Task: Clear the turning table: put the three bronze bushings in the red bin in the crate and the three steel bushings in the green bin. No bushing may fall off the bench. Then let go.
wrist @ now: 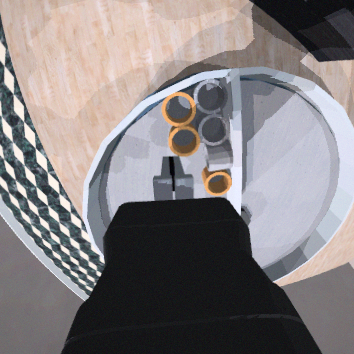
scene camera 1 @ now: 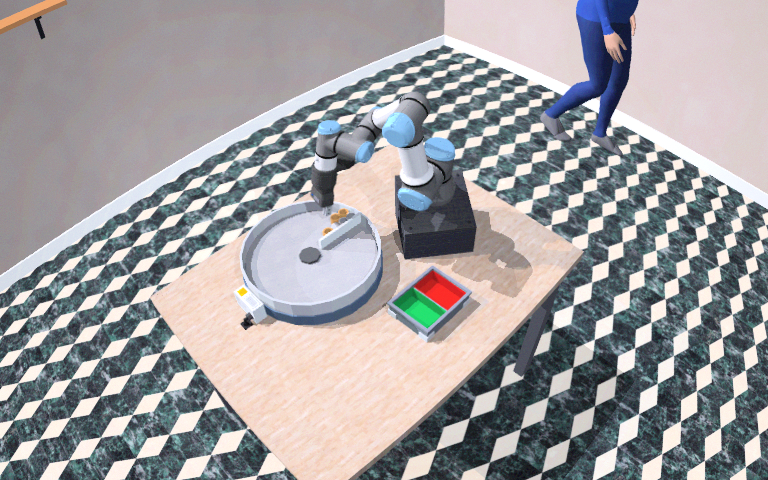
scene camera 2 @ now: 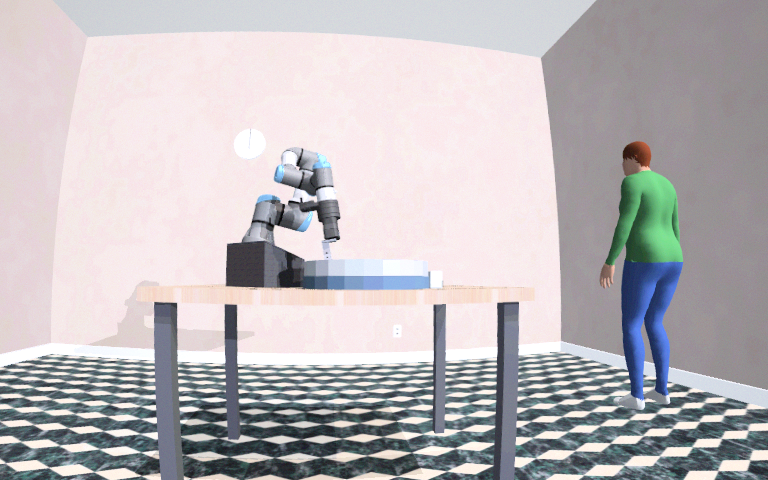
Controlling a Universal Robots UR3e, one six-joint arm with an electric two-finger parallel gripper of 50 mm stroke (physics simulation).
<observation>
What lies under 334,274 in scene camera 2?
A turning table.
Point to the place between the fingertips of my gripper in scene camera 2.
328,260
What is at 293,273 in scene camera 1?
A turning table.
</observation>
